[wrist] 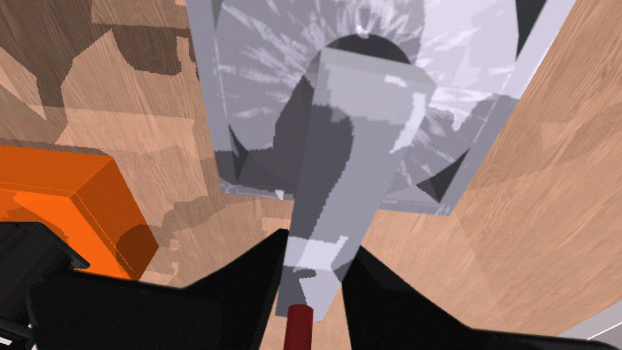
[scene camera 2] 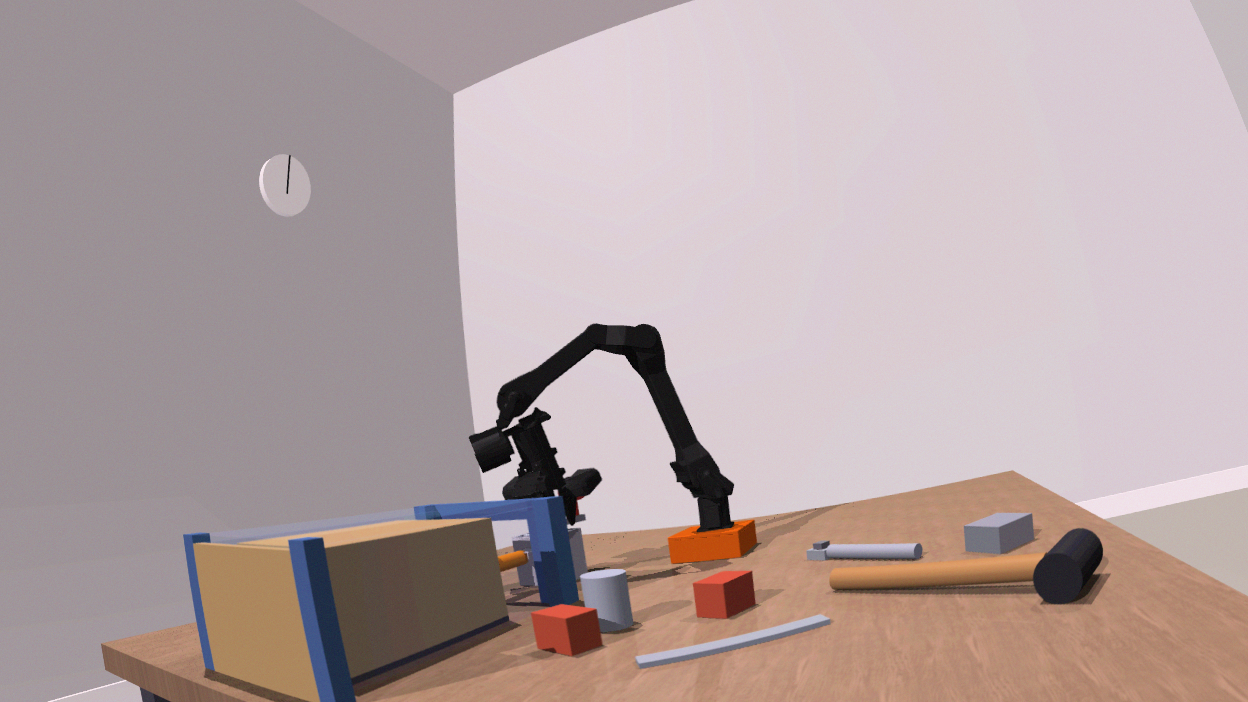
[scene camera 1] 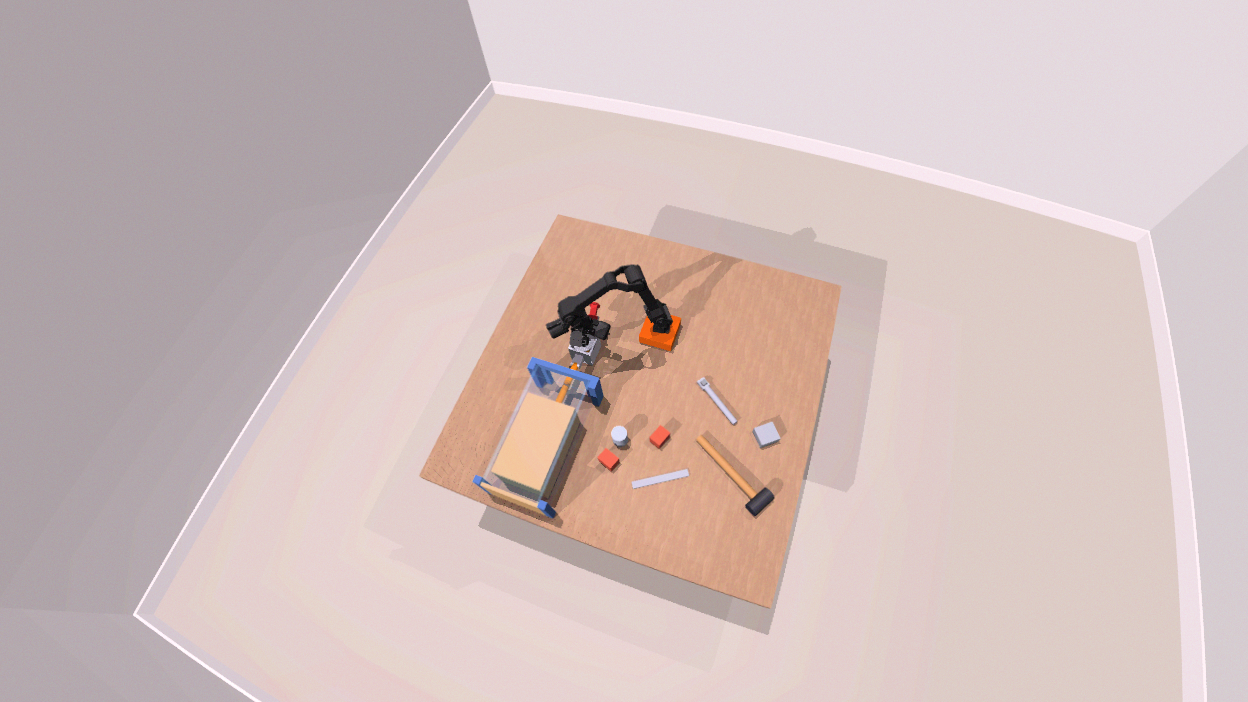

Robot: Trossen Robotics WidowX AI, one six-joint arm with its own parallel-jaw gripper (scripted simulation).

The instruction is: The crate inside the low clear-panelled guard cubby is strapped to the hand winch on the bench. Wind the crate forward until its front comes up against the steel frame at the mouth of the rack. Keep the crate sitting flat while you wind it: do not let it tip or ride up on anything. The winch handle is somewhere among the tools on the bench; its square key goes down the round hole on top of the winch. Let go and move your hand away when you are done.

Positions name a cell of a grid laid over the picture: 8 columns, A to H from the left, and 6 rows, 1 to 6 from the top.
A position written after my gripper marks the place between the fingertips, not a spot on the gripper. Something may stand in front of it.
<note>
I see my gripper (scene camera 2: D5), a grey winch handle (wrist: E2), a grey block (scene camera 2: G5), a hammer (scene camera 2: G5) and a grey winch (wrist: D2).
The hammer also shows in scene camera 1 (scene camera 1: E5). My gripper also shows in the wrist view (wrist: E5) and in scene camera 1 (scene camera 1: D3). The wrist view misses the grey block: it is out of frame. The wrist view misses the hammer: it is out of frame.
</note>
